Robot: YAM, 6 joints.
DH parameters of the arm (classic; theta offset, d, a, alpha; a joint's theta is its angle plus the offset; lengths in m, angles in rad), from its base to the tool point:
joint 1: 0 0.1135 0.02 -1.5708
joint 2: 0 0 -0.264 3.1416
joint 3: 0.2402 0 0.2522 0
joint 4: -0.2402 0 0.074 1.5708
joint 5: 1.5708 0 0 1.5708
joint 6: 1.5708 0.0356 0 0
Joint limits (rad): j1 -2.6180..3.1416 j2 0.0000..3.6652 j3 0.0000..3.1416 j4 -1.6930..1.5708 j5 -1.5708..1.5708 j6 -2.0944..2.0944
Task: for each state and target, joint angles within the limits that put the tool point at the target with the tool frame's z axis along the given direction. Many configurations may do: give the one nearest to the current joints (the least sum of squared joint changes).
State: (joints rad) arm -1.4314 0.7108 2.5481 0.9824 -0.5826 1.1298
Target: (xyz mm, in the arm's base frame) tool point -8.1 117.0 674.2 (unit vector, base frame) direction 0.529 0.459 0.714
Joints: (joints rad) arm -1.3094 0.9866 2.1152 0.8479 -0.6810 1.1298
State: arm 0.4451 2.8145 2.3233 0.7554 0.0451 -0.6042
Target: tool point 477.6 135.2 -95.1 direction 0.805 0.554 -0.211
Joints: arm 0.2518 2.9816 1.6255 1.1301 -0.3428 -0.6042
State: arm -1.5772 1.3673 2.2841 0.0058 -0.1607 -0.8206
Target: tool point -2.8 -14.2 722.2 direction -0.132 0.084 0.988
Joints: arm -1.4609 1.3340 2.3976 0.6060 0.1223 -0.8206
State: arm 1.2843 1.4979 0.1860 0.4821 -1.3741 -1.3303
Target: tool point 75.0 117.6 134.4 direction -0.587 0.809 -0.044
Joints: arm 0.7471 1.0160 0.0018 0.6602 -1.4436 -1.3303
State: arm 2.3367 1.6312 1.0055 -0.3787 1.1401 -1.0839
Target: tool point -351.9 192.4 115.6 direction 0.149 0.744 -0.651
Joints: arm 2.7068 2.1184 1.3424 -0.5276 0.8297 -1.0839
